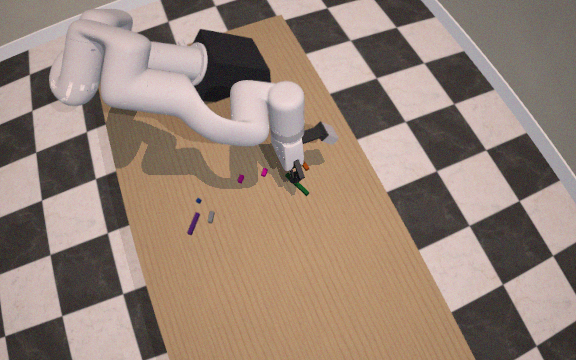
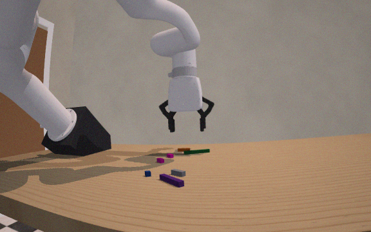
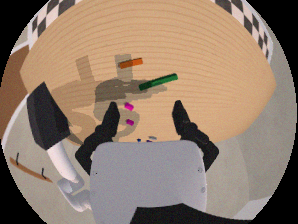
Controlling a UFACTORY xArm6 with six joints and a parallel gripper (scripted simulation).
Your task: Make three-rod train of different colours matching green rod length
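Now: hand 24 cm to the left of the blue rod, 7 cm above it and 5 cm past it. Also, from my hand: grey rod: 23 cm to the right, 7 cm below, 1 cm ahead; then orange rod: 7 cm below, 5 cm to the left, 2 cm behind; then green rod: 7 cm below, 3 cm ahead, 1 cm to the left.
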